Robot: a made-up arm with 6 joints. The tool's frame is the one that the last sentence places.
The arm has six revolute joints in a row. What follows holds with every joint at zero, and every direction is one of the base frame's.
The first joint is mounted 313 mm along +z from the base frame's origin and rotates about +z.
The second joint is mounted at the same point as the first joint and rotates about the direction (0, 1, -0.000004).
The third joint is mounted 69 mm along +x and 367 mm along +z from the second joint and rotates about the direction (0, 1, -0.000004).
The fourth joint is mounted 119 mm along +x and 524 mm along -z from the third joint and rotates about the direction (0, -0.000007, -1).
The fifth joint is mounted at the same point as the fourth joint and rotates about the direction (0, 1, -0.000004).
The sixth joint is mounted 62 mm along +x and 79 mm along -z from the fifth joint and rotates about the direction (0, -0.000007, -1).
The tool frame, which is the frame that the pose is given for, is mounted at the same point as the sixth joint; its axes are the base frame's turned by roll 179.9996, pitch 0 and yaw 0 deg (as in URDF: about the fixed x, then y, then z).
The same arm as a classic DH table. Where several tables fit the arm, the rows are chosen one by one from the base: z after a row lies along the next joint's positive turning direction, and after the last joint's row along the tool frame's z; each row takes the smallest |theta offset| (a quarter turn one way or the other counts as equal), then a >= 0, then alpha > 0; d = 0 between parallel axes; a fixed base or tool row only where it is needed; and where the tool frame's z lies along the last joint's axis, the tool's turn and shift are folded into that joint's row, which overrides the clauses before.
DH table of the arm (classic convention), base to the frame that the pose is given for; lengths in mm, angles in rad. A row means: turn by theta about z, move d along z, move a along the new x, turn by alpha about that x. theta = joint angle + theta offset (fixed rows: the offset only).
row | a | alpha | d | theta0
joint 1 | 0 | -1.5708 | 313 | 0
joint 2 | 373.4 | 0 | 0 | -1.385
joint 3 | 119 | -1.5708 | 0 | 1.385
joint 4 | 0 | 1.5708 | 524 | 0
joint 5 | 62 | -1.5708 | 0 | 0
joint 6 | 0 | 0 | 79 | 0

